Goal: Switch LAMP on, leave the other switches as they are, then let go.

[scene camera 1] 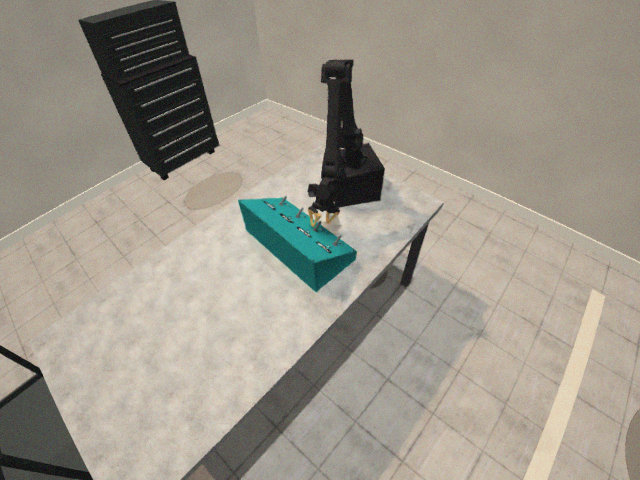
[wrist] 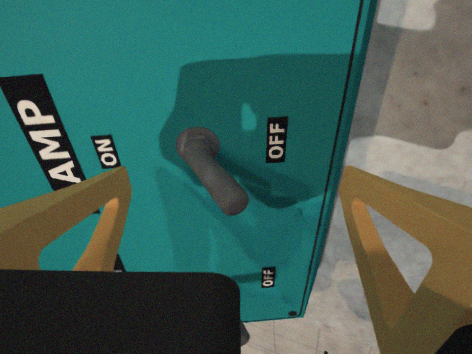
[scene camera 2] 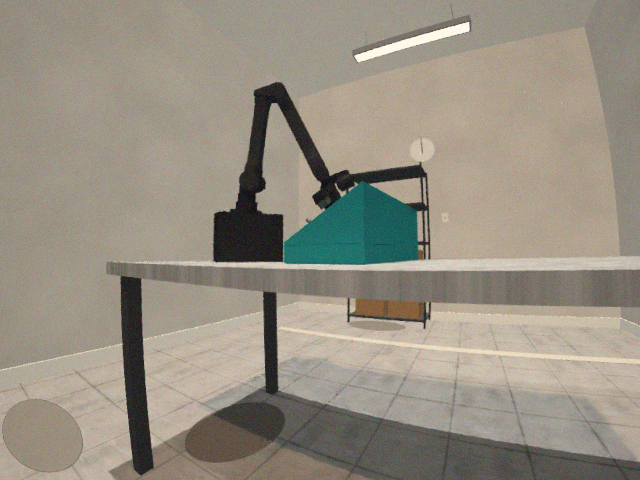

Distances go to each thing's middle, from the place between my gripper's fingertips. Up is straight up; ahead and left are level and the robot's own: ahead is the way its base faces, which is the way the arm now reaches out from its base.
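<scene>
The teal switch box (scene camera 2: 366,226) is 9 cm to the right of my hand, 8 cm ahead of it and 3 cm below it. My gripper, meanwhile, is 1 cm short of the lamp lever (wrist: 232,199). Going by their middles, the lamp lever is the nearest to my gripper of the things named here.
</scene>
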